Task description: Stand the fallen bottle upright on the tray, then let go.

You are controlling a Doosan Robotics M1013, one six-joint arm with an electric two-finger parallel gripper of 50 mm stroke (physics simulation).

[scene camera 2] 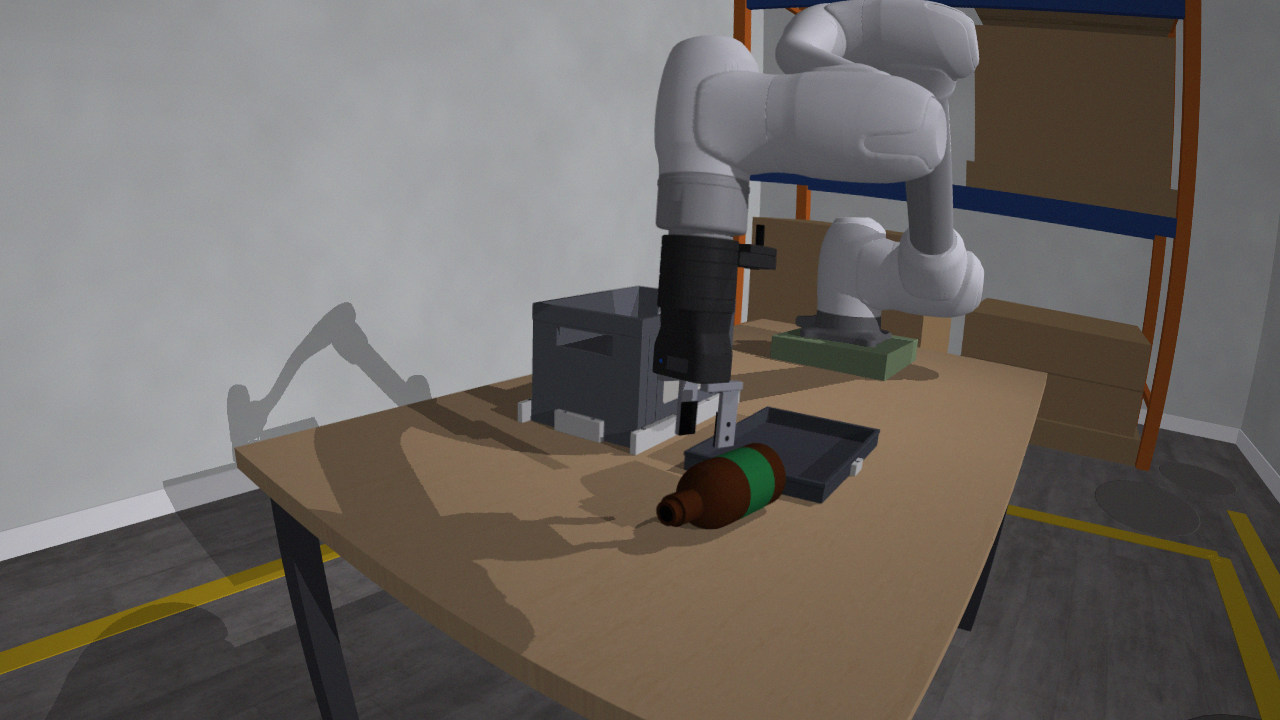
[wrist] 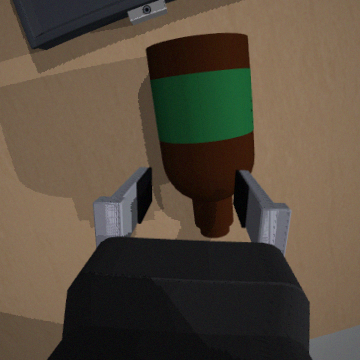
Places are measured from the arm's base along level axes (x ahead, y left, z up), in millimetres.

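Pixels of known places: gripper, fingertip midpoint: (scene camera 2: 703, 440) (wrist: 192, 185); arm's base, link origin: (scene camera 2: 847, 336).
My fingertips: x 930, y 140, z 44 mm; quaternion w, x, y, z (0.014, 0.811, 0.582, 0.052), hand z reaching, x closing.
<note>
For each thing: its top centre in the pictures, then the offset to it from my fingertips.
- brown bottle, top centre: (wrist: 212, 158) (scene camera 2: 719, 460) 7 mm back, 17 mm left, 21 mm down
- dark shallow tray, top centre: (scene camera 2: 792, 440) 251 mm back, 3 mm left, 69 mm down
- grey crate, top centre: (scene camera 2: 640, 299) 282 mm back, 273 mm right, 81 mm up
A brown bottle (scene camera 2: 723, 490) (wrist: 204, 160) with a green label band lies on its side on the table, in front of the tray. Its neck points away from the tray, toward the near left in the scene view and down toward the gripper body in the wrist view. The dark shallow tray (scene camera 2: 848, 467) (wrist: 75, 29) lies flat on the table; part of it shows at the top left in the wrist view. My gripper (scene camera 2: 706, 431) (wrist: 192, 185) is open and empty. It points down and hangs above the bottle, with the neck and shoulder showing between the fingers in the wrist view.
A grey crate (scene camera 2: 586, 368) stands behind and left of the tray, with white blocks (scene camera 2: 578, 425) at its base. The arm's base stands on a green block (scene camera 2: 827, 354) at the table's far end. A shelf rack (scene camera 2: 1186, 134) with cardboard boxes stands behind. A small light bracket (scene camera 2: 856, 466) (wrist: 146, 11) sits at the tray's side.
</note>
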